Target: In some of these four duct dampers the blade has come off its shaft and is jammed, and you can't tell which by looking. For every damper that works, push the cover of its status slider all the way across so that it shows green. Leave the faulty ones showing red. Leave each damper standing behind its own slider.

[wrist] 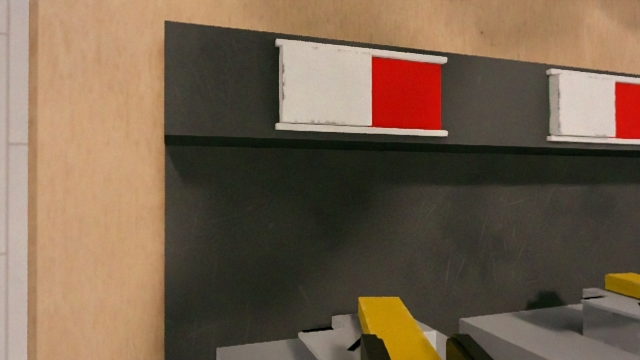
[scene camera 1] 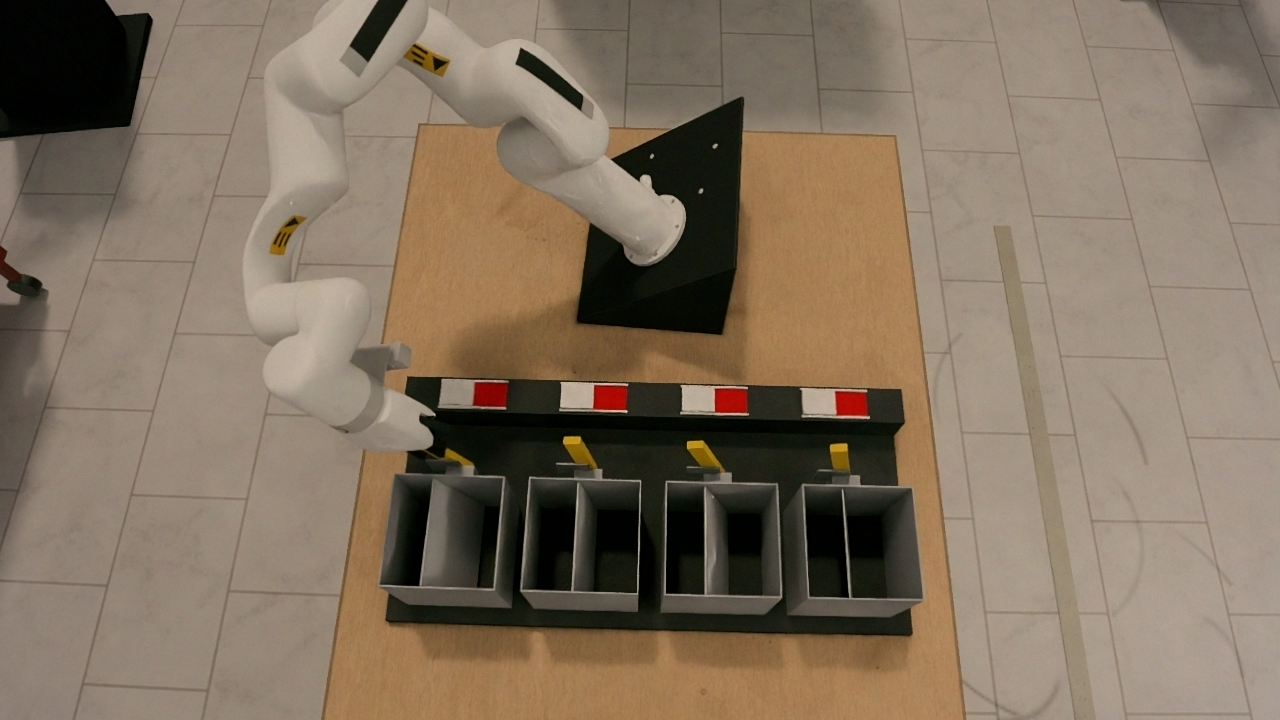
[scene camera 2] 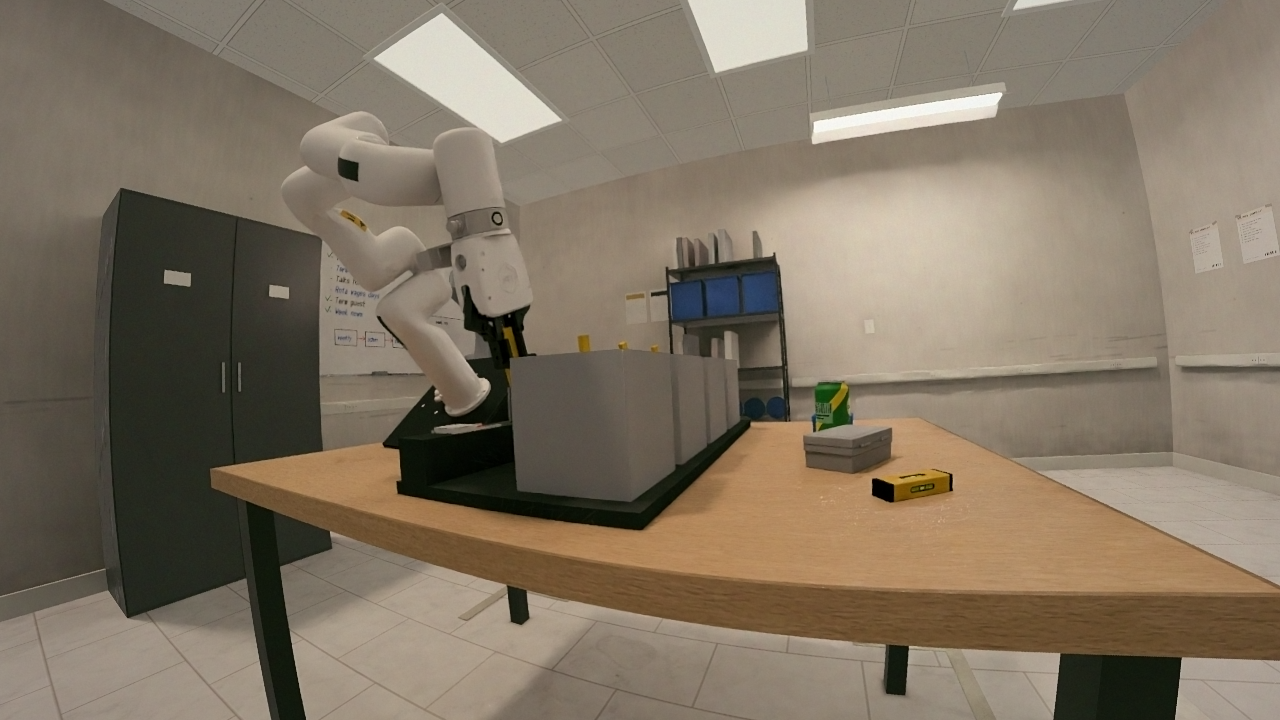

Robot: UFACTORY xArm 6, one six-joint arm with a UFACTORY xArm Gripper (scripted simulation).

Labels:
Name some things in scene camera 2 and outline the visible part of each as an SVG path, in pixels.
A grey box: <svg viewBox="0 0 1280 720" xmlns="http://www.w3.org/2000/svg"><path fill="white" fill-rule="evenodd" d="M803 435L803 450L805 451L806 467L854 474L891 458L892 427L842 425L818 431L817 433Z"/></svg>

